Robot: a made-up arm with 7 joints.
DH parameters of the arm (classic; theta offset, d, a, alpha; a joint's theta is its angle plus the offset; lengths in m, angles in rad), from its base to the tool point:
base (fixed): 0 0.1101 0 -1.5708
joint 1: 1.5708 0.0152 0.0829 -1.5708
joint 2: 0 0.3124 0.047 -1.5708
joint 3: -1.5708 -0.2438 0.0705 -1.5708
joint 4: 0.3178 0 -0.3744 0
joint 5: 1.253 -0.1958 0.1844 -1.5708
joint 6: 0 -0.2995 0.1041 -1.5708
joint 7: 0.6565 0 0.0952 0
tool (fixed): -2.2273 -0.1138 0 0
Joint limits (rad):
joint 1: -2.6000..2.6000
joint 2: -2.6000..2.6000
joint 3: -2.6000..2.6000
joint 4: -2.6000..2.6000
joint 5: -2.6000..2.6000
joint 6: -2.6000..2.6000
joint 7: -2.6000..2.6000
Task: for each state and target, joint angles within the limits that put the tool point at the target. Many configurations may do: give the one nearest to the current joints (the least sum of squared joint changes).
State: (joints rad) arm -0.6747 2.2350 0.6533 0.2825 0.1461 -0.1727 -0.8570
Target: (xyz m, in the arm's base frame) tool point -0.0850 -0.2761 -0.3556
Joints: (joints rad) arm -0.4672 2.3578 0.6458 0.3357 -0.0534 -0.3329 -0.8706
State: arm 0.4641 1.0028 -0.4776 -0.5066 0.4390 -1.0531 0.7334
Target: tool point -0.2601 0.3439 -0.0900
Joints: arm -0.0325 0.5833 -1.0042 -0.3977 0.3695 -1.5588 1.1491
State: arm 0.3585 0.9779 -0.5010 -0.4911 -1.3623 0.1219 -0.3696
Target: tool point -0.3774 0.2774 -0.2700
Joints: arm -0.1872 1.1817 -0.4355 -0.2822 -0.4810 0.2402 -0.4772
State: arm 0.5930 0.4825 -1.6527 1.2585 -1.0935 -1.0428 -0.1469
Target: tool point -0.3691 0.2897 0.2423
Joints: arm 0.2841 0.6273 -1.3964 1.1825 -0.8610 -0.9969 -0.2457
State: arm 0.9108 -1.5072 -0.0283 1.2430 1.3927 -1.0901 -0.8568
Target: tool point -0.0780 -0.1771 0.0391
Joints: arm 0.9543 -1.3787 0.6956 0.9392 1.4031 -0.9140 -0.8097
